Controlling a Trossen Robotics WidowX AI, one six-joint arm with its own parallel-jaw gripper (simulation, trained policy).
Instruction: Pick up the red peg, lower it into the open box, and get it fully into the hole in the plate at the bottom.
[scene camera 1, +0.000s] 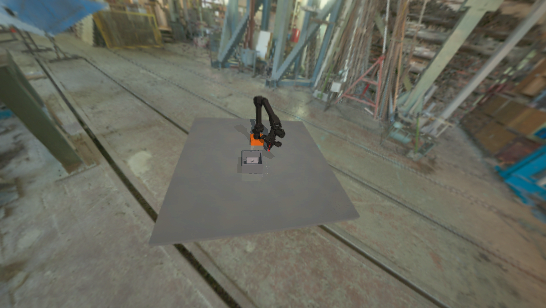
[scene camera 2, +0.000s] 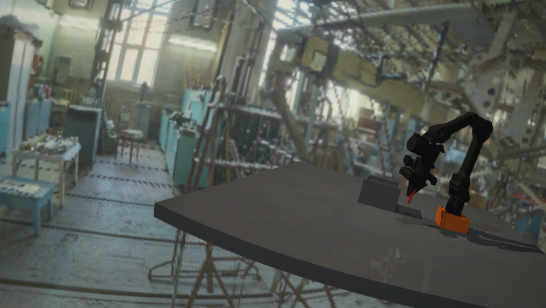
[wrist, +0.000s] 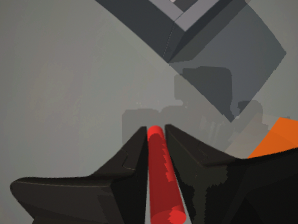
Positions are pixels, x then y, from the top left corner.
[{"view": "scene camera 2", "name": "my gripper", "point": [408, 195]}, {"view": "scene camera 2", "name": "grey box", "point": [378, 192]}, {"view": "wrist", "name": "my gripper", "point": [155, 131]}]
